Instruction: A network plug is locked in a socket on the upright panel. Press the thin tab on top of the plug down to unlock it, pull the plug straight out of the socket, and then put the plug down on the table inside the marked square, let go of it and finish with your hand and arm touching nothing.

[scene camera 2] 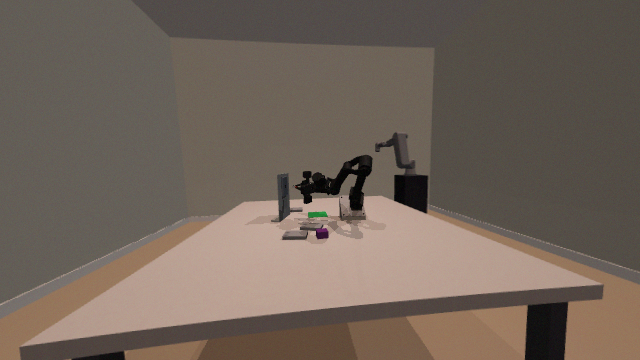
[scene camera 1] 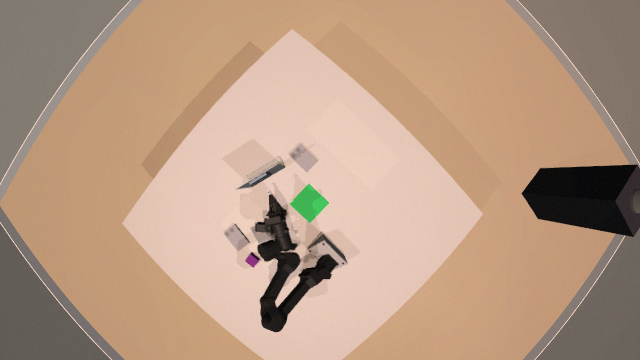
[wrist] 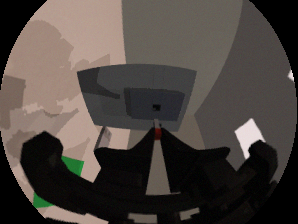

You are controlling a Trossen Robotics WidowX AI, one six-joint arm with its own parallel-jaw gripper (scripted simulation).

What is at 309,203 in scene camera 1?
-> A green marked square.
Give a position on a grey upright panel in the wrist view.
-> At 128,96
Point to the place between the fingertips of the gripper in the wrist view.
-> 157,130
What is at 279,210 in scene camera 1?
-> The gripper.
